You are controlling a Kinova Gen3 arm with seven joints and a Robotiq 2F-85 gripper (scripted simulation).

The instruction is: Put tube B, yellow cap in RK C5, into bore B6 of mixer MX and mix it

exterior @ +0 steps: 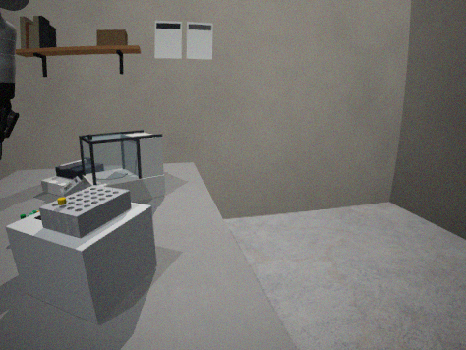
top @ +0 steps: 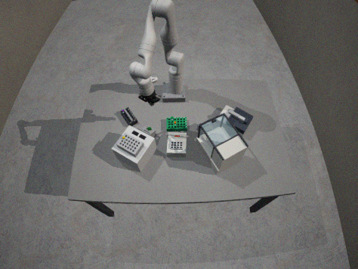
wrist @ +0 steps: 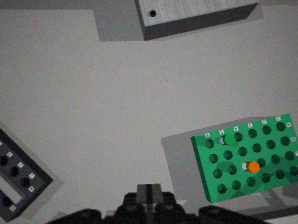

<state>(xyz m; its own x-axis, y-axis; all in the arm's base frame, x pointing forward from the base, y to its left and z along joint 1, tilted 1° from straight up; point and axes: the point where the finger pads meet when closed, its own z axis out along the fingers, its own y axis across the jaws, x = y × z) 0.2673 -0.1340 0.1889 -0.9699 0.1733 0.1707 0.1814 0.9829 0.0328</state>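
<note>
Now: the green start key 170 mm below my hand, 70 mm ahead of it and 30 mm to the right of it. The rest, counted from my hand: dark magnet block: 220 mm below, 180 mm to the right, 60 mm behind; then grey mixer block: 220 mm ahead, 110 mm to the right, 80 mm below; then green tube rack: 220 mm below, 140 mm to the left.
</note>
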